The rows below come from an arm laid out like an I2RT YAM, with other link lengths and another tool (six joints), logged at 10 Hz.
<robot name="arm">
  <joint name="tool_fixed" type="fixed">
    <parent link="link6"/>
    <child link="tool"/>
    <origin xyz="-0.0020 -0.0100 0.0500" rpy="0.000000 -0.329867 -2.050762"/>
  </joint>
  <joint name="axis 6" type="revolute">
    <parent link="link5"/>
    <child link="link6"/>
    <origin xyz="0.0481 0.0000 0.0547" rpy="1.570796 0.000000 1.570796"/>
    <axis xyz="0 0 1"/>
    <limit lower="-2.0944" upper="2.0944"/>
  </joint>
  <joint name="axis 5" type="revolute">
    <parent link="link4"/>
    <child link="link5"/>
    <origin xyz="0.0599 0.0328 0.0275" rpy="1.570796 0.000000 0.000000"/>
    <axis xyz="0 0 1"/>
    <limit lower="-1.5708" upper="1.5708"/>
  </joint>
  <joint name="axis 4" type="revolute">
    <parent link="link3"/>
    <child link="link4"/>
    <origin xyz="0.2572 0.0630 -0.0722" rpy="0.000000 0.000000 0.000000"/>
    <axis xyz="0 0 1"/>
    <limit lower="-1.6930" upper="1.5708"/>
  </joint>
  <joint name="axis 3" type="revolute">
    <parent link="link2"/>
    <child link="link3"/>
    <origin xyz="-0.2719 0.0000 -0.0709" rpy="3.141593 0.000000 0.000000"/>
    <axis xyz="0 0 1"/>
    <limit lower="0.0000" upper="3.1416"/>
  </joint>
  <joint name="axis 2" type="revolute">
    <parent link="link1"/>
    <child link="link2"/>
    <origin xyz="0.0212 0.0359 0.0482" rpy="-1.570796 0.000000 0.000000"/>
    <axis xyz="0 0 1"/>
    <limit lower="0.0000" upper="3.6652"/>
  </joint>
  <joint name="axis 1" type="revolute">
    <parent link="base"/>
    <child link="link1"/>
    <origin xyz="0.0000 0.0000 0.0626" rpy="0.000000 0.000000 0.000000"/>
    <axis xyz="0 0 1"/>
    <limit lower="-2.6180" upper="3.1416"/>
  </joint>
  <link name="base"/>
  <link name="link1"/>
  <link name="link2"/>
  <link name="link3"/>
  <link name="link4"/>
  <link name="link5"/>
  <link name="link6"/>
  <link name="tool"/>
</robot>
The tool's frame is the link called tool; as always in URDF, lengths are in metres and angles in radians.
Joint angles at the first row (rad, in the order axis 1, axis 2, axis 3, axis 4, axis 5, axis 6):
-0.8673 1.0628 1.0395 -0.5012 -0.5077 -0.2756
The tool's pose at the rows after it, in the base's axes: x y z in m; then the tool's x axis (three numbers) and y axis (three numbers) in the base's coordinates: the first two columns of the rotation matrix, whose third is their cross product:
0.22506 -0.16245 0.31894 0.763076 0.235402 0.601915 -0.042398 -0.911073 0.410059
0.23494 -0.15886 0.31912 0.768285 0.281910 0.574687 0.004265 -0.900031 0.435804
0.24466 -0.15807 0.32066 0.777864 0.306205 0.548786 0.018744 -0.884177 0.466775
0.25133 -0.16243 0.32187 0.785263 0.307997 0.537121 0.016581 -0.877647 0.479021
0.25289 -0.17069 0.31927 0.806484 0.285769 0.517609 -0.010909 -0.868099 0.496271
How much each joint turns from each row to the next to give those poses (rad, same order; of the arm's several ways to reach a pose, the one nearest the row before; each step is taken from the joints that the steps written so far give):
0.0207 0.0250 0.0081 -0.0019 0.0064 -0.0049
0.0409 0.0282 0.0243 -0.0102 0.0213 -0.0359
0.0413 0.0258 0.0237 0.0054 0.0506 -0.0162
0.0126 0.0288 0.0231 0.0070 0.0258 -0.0039
-0.0029 0.0174 0.0043 0.0133 0.0463 -0.0024

